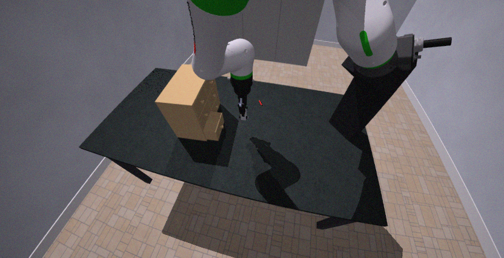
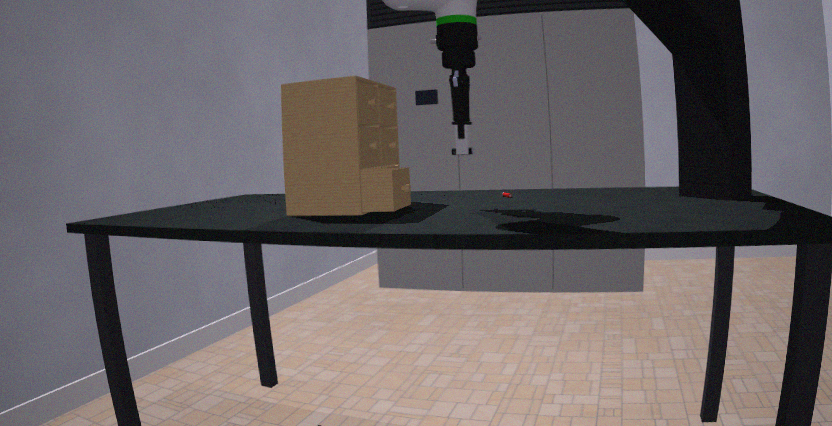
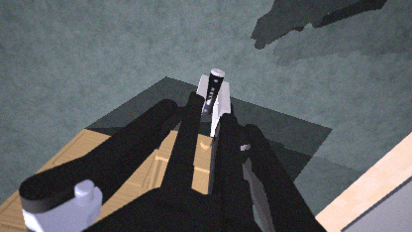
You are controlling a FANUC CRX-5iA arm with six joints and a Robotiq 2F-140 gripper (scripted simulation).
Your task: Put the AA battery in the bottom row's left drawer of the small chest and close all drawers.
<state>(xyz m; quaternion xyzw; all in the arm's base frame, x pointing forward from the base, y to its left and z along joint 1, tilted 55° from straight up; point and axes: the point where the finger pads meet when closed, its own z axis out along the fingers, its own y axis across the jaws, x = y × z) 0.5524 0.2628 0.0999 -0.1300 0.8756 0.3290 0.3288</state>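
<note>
Now: the black AA battery 3 cm below my hand. Also, from my hand: small red object: 24 cm to the right, 15 cm below, 6 cm ahead.
</note>
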